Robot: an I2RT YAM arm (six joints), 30 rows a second.
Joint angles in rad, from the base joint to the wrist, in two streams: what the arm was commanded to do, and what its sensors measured. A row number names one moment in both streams.
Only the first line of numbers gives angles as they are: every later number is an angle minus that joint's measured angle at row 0.
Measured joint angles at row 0: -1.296, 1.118, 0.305, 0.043, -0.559, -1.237
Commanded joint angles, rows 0 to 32: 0.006, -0.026, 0.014, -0.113, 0.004, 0.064; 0.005, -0.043, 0.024, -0.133, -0.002, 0.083; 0.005, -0.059, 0.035, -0.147, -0.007, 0.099; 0.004, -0.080, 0.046, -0.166, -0.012, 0.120; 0.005, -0.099, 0.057, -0.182, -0.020, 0.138; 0.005, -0.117, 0.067, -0.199, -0.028, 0.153; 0.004, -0.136, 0.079, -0.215, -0.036, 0.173; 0.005, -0.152, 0.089, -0.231, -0.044, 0.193; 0.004, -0.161, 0.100, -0.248, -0.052, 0.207; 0.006, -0.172, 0.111, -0.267, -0.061, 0.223; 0.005, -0.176, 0.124, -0.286, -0.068, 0.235; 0.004, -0.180, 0.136, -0.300, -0.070, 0.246; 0.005, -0.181, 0.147, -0.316, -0.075, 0.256; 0.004, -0.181, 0.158, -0.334, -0.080, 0.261; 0.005, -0.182, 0.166, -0.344, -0.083, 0.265; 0.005, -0.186, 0.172, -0.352, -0.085, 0.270; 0.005, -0.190, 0.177, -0.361, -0.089, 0.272; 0.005, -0.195, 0.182, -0.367, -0.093, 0.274; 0.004, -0.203, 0.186, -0.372, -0.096, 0.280; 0.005, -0.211, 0.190, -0.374, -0.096, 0.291; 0.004, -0.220, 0.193, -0.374, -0.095, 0.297; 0.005, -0.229, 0.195, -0.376, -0.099, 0.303; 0.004, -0.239, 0.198, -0.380, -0.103, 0.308; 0.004, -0.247, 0.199, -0.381, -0.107, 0.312; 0.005, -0.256, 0.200, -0.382, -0.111, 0.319; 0.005, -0.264, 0.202, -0.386, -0.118, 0.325; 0.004, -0.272, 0.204, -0.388, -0.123, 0.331; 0.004, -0.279, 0.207, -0.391, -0.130, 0.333; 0.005, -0.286, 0.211, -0.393, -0.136, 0.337; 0.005, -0.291, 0.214, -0.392, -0.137, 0.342; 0.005, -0.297, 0.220, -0.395, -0.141, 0.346; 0.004, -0.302, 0.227, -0.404, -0.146, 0.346; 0.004, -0.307, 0.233, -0.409, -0.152, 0.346
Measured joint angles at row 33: 0.002, -0.271, 0.156, -0.485, -0.037, 0.312
